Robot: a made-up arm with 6 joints.
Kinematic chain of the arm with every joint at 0, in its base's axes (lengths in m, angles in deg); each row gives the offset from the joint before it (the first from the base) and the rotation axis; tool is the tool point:
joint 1: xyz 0 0 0.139 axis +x
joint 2: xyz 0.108 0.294 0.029 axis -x
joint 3: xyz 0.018 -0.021 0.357 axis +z
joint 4: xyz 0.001 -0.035 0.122 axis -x
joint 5: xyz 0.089 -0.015 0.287 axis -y
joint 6: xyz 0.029 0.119 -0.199 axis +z
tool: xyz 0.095 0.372 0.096
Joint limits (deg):
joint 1: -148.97..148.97
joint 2: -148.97..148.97
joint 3: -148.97..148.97
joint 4: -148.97..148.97
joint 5: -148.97..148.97
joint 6: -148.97..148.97
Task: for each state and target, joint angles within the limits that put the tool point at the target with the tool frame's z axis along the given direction. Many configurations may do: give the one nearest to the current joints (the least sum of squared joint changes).
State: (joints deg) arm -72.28 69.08 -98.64 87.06 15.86 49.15
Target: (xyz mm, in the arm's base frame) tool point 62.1 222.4 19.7 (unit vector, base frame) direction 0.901 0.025 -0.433
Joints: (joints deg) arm -45.72 20.56 -116.06 103.49 49.55 42.69
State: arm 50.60 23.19 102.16 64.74 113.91 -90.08
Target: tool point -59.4 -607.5 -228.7 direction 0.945 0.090 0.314
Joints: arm 97.47 -1.99 146.57 79.63 141.23 -99.95
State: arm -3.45 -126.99 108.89 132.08 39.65 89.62
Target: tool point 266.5 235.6 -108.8 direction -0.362 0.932 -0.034
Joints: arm 16.90 -144.88 115.79 109.90 40.46 98.98
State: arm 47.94 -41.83 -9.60 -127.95 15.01 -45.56
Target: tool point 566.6 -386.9 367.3 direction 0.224 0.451 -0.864
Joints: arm 42.47 -16.70 -2.76 -148.97 -14.38 -61.53
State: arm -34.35 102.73 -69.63 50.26 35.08 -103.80
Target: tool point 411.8 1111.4 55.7 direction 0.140 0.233 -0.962
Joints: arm -29.63 66.71 -44.95 65.95 33.94 -145.96
